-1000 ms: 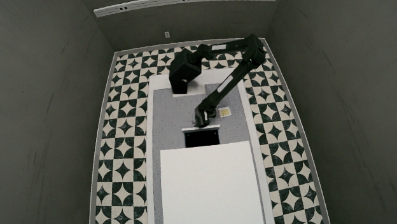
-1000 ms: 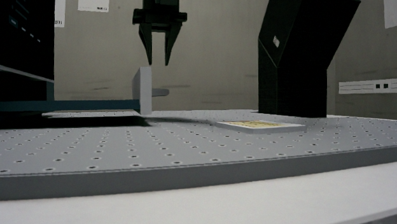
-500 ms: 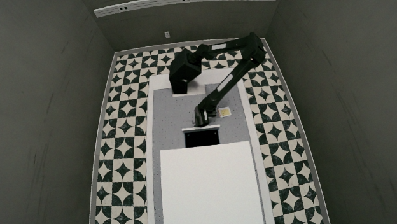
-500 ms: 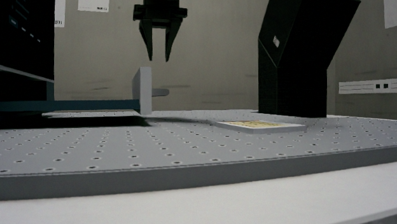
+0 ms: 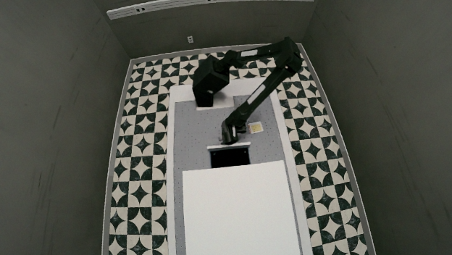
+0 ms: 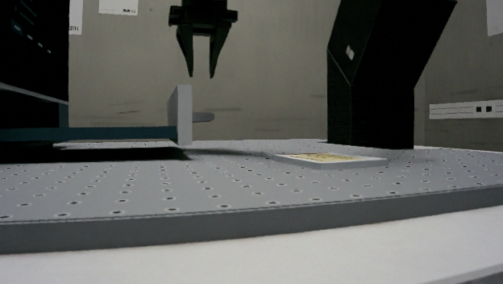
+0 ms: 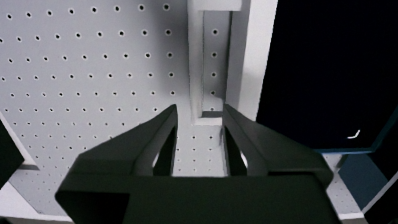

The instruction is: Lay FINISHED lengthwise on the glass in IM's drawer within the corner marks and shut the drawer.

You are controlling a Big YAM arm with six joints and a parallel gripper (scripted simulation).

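Right now the cassette FINISHED is 21 cm to the left of my hand, 12 cm below it and 8 cm behind it. From my hand the other things lie so: drawer: 15 cm ahead, 8 cm below, 1 cm to the right.
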